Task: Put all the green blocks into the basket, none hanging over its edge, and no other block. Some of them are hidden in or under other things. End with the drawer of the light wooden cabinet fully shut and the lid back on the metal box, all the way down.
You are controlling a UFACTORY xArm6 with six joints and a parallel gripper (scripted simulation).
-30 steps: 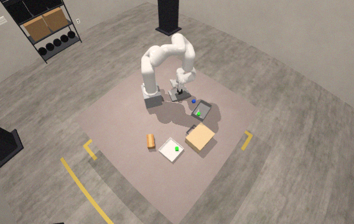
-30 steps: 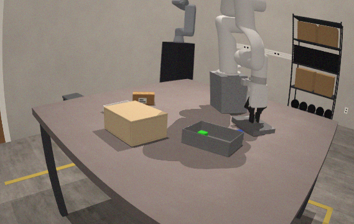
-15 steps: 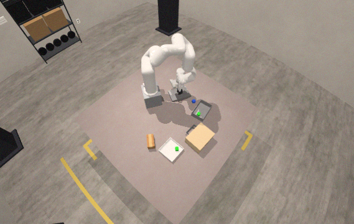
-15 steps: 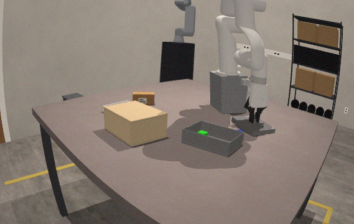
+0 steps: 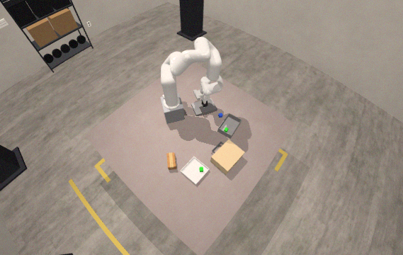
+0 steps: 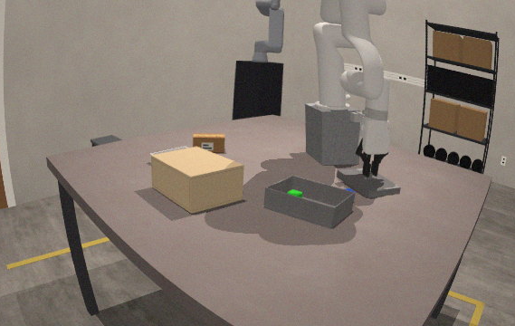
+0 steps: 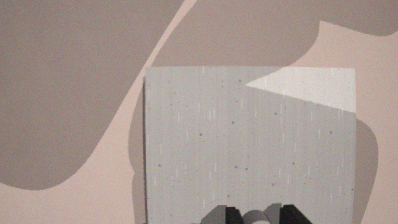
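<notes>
Now: the grey metal lid 40 mm below my hand. From my hand the other things lie so: metal box: 290 mm ahead, 20 mm below, 10 mm to the right; then light wooden cabinet: 430 mm ahead, 250 mm to the right, 10 mm below; then blue block: 170 mm ahead, 30 mm below, 20 mm to the left.
</notes>
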